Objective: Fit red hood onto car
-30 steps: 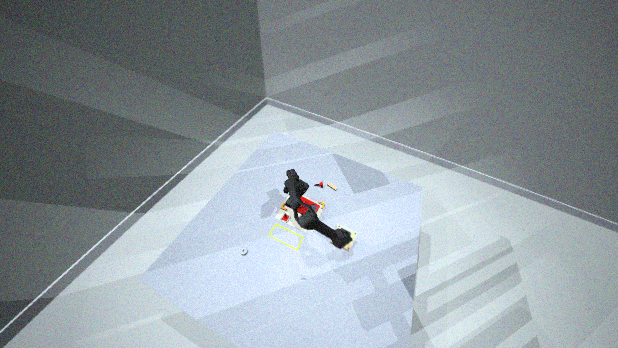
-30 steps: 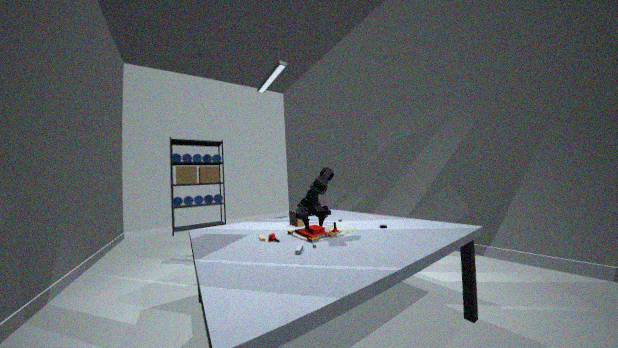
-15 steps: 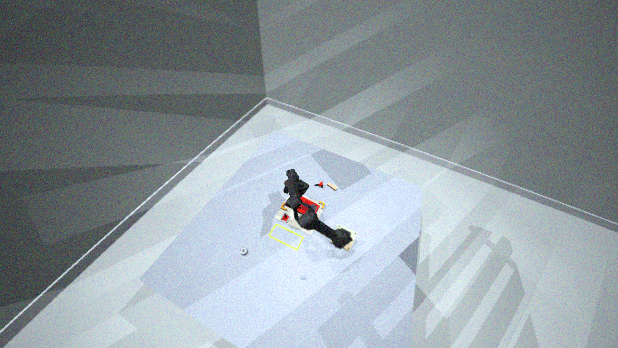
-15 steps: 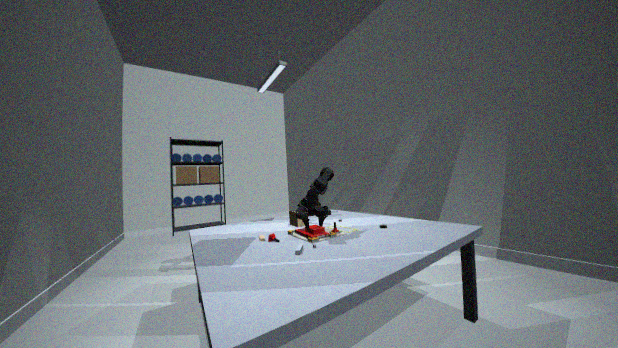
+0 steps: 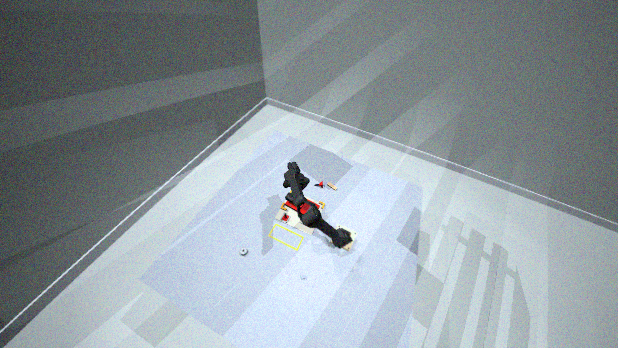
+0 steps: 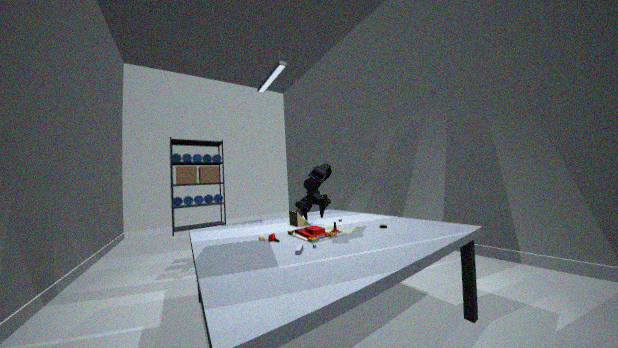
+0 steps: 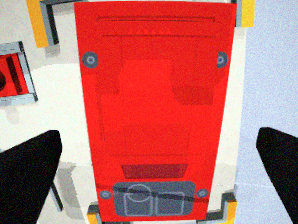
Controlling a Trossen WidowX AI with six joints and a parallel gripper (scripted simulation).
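Right now the red hood is 50 mm below my gripper tip. Also, from my gripper tip: grey pin (150 mm ahead, 170 mm to the right, 90 mm below); then tan block (150 mm behind, 240 mm to the right, 90 mm below).
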